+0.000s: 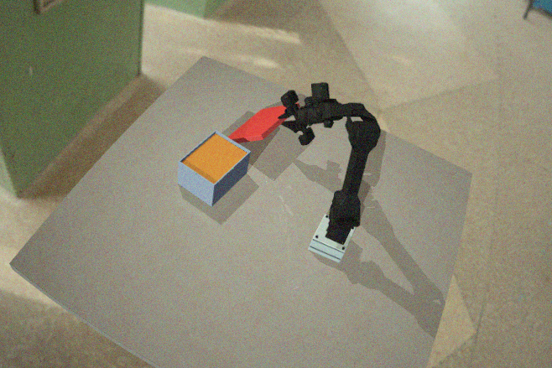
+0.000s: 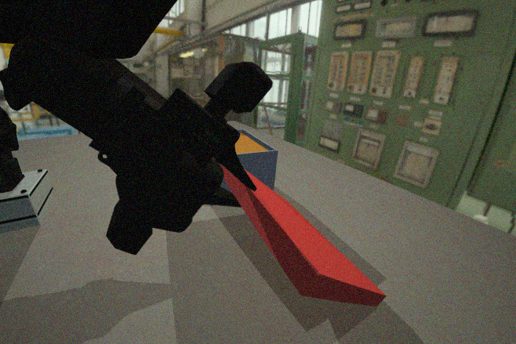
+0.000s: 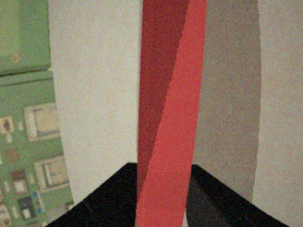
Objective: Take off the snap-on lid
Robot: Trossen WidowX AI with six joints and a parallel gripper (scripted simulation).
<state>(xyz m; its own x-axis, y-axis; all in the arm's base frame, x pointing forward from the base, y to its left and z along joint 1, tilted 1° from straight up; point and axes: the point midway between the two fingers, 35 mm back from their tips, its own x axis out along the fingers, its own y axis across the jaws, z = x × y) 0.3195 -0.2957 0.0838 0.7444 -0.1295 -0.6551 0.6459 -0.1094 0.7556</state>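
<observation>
The red lid lies 6 cm ahead of my gripper tip, 5 cm below it and 1 cm to the right of it. Round my gripper tip: blue storage box (26 cm to the left, 11 cm ahead, 7 cm below).
</observation>
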